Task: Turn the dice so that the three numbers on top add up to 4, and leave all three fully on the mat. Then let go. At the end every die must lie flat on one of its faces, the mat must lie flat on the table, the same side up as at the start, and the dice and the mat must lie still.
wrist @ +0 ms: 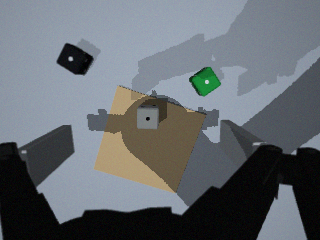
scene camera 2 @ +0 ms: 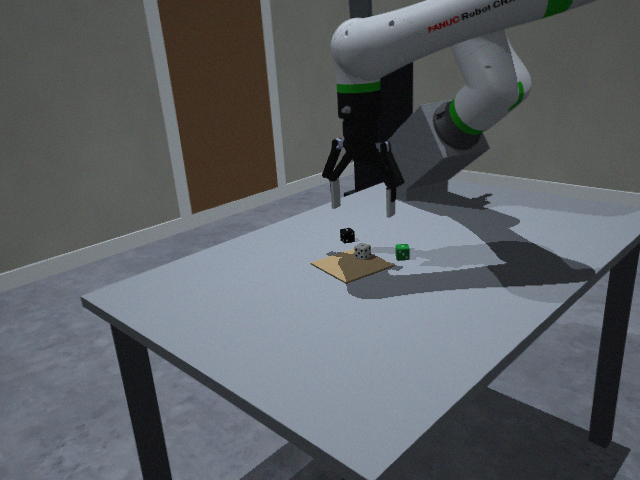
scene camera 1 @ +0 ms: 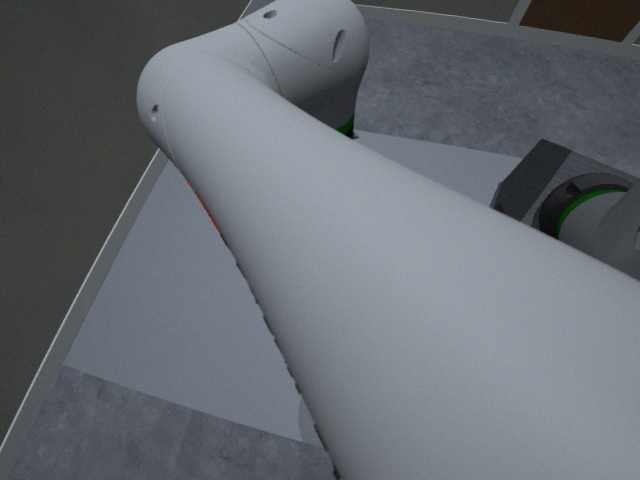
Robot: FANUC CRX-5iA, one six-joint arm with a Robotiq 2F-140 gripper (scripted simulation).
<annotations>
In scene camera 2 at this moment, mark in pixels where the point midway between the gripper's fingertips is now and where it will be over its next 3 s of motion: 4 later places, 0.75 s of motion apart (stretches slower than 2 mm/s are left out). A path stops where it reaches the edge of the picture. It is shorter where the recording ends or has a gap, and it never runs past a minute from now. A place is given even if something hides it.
My gripper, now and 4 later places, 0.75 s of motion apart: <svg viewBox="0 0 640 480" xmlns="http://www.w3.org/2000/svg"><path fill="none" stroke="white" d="M362 211L376 211L391 212L402 214L402 223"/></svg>
</annotations>
